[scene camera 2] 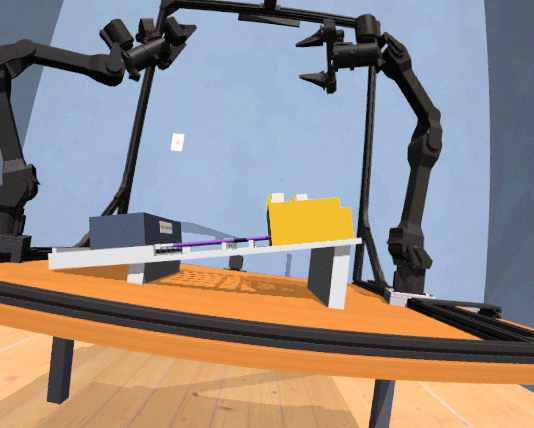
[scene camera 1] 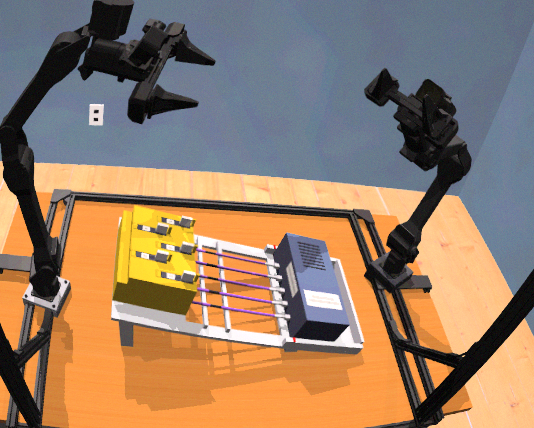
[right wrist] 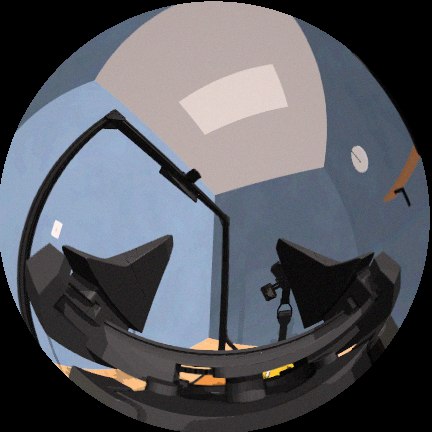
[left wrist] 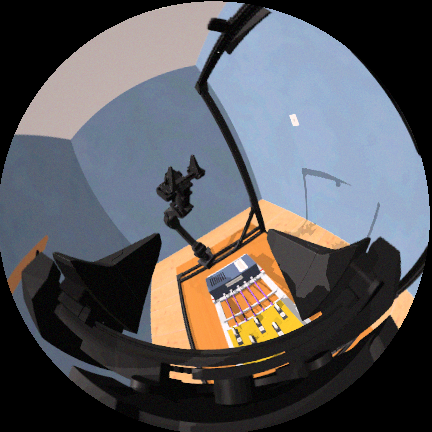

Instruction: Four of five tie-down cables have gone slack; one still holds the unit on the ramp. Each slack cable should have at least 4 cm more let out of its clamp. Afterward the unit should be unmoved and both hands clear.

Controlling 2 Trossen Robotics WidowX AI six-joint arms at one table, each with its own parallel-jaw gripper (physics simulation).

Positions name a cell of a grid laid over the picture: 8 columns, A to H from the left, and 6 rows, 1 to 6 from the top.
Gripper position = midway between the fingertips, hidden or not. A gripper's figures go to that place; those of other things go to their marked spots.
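Scene:
There's a dark blue unit (scene camera 1: E5) that's 107 cm from the lens. The right gripper (scene camera 1: G2) is 80 cm from the lens, and as for the left gripper (scene camera 1: D2), that's 77 cm from the lens.

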